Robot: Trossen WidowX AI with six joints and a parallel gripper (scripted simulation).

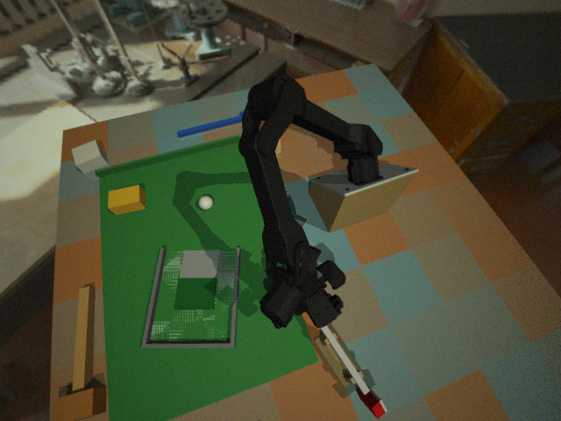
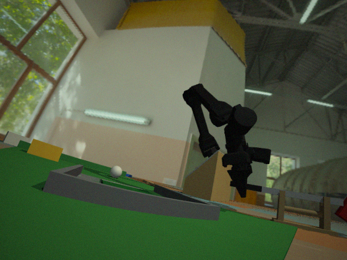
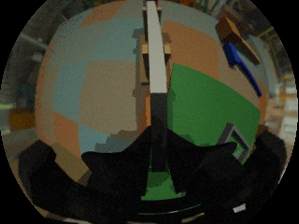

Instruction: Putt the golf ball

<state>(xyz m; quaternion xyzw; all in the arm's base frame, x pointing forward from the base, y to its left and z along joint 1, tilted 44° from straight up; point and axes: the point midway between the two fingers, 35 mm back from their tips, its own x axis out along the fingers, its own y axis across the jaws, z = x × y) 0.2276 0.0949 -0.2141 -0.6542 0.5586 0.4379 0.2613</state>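
The red putter is 4 cm behind my gripper tip, 11 cm to the left of it and 2 cm above it. From my gripper tip the other things lie so: white golf ball: 19 cm ahead, 37 cm to the right, 2 cm below; low wooden stand: 4 cm behind, 13 cm to the left, 1 cm below; wooden paddle: 6 cm behind, 48 cm to the right, 4 cm below.
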